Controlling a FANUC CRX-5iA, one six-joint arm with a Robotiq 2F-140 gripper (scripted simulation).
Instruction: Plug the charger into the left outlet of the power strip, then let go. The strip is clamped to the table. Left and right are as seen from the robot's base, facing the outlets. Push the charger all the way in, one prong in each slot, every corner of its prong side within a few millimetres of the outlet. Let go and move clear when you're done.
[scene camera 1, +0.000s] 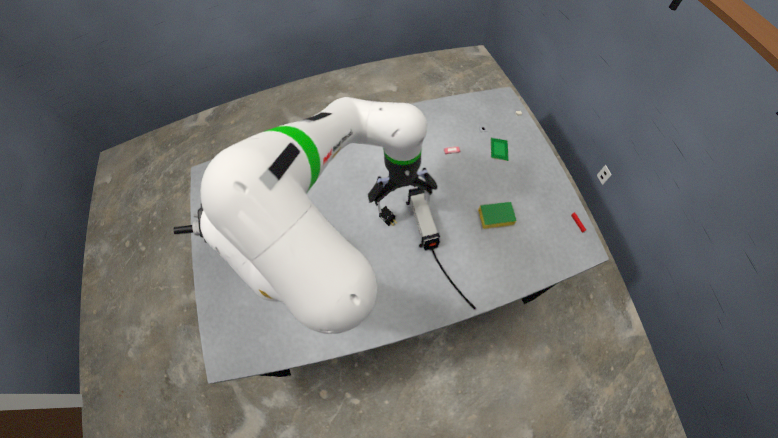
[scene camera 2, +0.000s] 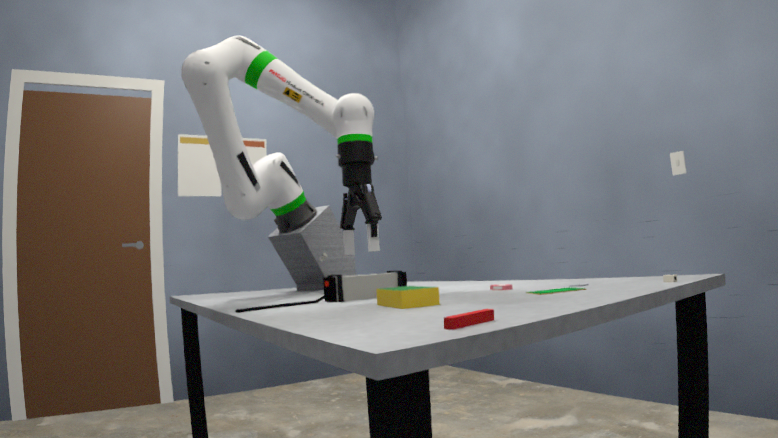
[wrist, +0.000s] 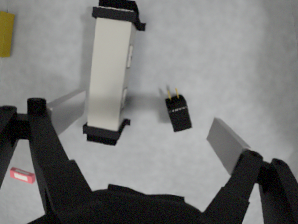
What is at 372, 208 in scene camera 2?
My gripper.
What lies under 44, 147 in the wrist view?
My gripper.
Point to my gripper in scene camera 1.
403, 204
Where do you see a black charger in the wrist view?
At 177, 107
